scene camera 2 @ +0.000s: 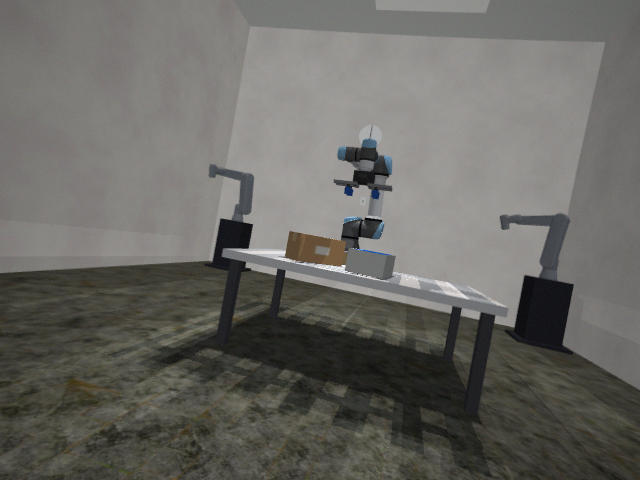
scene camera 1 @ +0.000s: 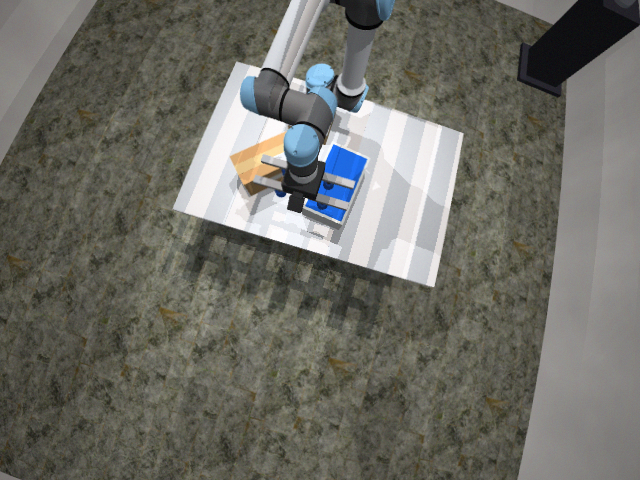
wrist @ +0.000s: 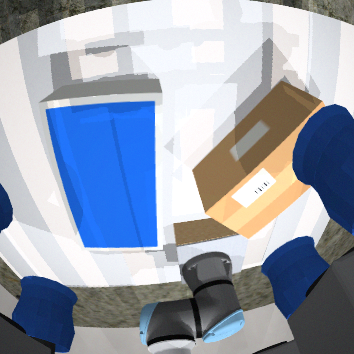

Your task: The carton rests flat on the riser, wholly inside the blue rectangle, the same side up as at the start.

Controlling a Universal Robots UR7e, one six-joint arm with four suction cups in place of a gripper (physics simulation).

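Frame: origin at the arm's base, x ahead, y left, z up, level; millimetres.
Seen in the pictures: hand, its tool point: (scene camera 2: 361, 196) (wrist: 158, 245); arm's base, origin of its link: (wrist: 206, 266).
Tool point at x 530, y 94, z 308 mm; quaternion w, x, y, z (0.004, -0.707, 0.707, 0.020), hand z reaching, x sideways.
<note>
Pixels of each thing's top centre, then the offset from my tool point to it. Level surfaces: height alone.
- brown carton, centre of its top: (wrist: 284, 179) (scene camera 1: 267, 156) (scene camera 2: 318, 236) dx -183, dy -232, dz -246 mm
- grey riser, centre of its top: (wrist: 108, 191) (scene camera 1: 337, 181) (scene camera 2: 373, 252) dx -178, dy +102, dz -277 mm
- blue rectangle, centre of its top: (wrist: 108, 191) (scene camera 1: 337, 181) dx -178, dy +102, dz -277 mm
- white table, height of its surface: dz -397 mm
The brown carton (scene camera 1: 247, 164) (scene camera 2: 310, 250) (wrist: 282, 179) rests flat on the table beside the riser, apart from it and turned at an angle; a white barcode label shows on its top in the wrist view. The grey riser (scene camera 1: 323, 219) (scene camera 2: 369, 264) (wrist: 102, 91) carries the blue rectangle (scene camera 1: 347, 161) (wrist: 102, 175) on its top, with no carton on it. My gripper (scene camera 1: 303, 189) (scene camera 2: 362, 192) is open, holding nothing, high above the table. In scene camera 1 it overlaps parts of the carton and riser. Its blue suction cups (wrist: 325, 165) touch nothing.
A brown-sided box with a pale top (wrist: 200, 231) stands near the arm's base, behind the carton and riser. The white table (scene camera 1: 413, 206) (scene camera 2: 444, 290) (wrist: 200, 37) bears all three. Two grey arms on black pedestals (scene camera 2: 231, 242) (scene camera 2: 545, 310) stand beyond it.
</note>
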